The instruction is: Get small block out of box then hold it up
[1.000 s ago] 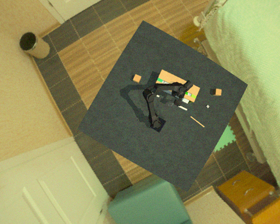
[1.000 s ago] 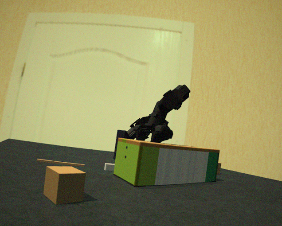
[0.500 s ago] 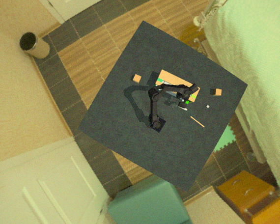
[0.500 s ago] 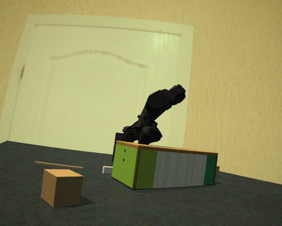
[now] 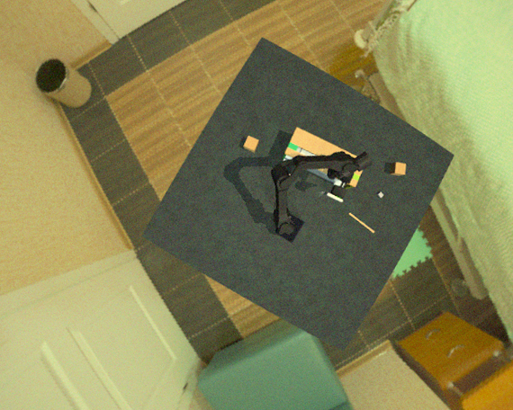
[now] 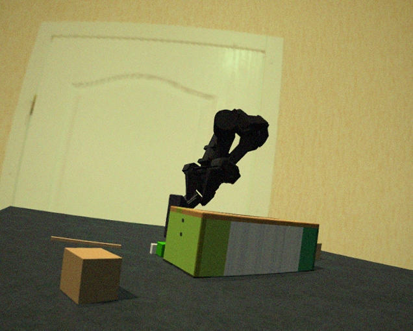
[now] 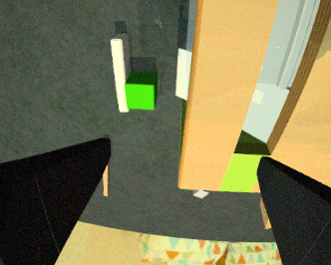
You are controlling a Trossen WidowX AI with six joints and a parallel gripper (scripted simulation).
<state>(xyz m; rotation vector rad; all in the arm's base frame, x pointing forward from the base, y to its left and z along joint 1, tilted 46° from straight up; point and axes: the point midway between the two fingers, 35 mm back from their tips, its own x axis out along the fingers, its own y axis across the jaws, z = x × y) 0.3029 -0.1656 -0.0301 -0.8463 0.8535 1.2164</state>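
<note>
Now: gripper tip 140 mm above the green block, 50 mm past it and 40 mm to the left of it. Also, from my gripper tip: box: 130 mm to the left, 90 mm below, 40 mm ahead; then thin wooden stick: 220 mm to the right, 150 mm below, 130 mm behind.
</note>
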